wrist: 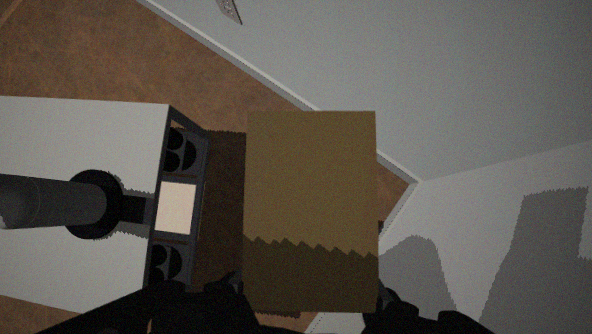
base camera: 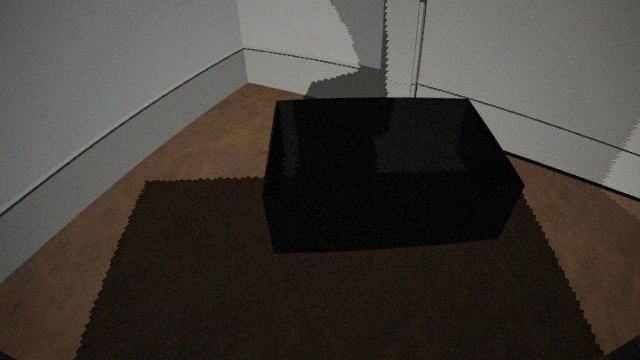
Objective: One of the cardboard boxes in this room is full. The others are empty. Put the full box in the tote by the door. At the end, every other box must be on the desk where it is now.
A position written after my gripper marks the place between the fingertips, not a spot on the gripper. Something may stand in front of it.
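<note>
My gripper point(wrist: 308, 289) is there, and so is the grey wall, which I see at point(wrist: 478, 113) and again at point(base camera: 95, 95). I can also see a black tote point(base camera: 343, 174) and a door point(base camera: 551, 88).
</note>
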